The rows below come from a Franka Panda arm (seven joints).
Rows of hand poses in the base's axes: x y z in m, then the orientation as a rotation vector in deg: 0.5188, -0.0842, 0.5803, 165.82, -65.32, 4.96; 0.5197, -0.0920, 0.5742, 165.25, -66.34, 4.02; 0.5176, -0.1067, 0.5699, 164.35, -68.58, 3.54; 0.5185, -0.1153, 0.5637, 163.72, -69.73, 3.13; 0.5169, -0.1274, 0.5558, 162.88, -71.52, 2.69; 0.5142, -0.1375, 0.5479, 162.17, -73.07, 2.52; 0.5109, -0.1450, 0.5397, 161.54, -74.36, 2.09; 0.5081, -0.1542, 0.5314, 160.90, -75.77, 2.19; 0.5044, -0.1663, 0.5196, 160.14, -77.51, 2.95; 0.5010, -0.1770, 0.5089, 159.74, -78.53, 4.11
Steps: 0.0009, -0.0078, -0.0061, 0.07, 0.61, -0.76; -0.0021, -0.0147, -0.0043, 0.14, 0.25, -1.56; 0.0009, -0.0086, -0.0062, -0.02, 0.28, -0.85; -0.0016, -0.0121, -0.0079, 0.06, 0.26, -1.28; -0.0027, -0.0101, -0.0079, 0.03, 0.08, -1.10; -0.0033, -0.0075, -0.0082, 0.08, 0.25, -0.93; -0.0028, -0.0092, -0.0083, -0.01, -0.09, -1.00; -0.0037, -0.0121, -0.0118, -0.14, -0.50, -1.21; -0.0034, -0.0107, -0.0107, -0.22, -0.74, -0.69
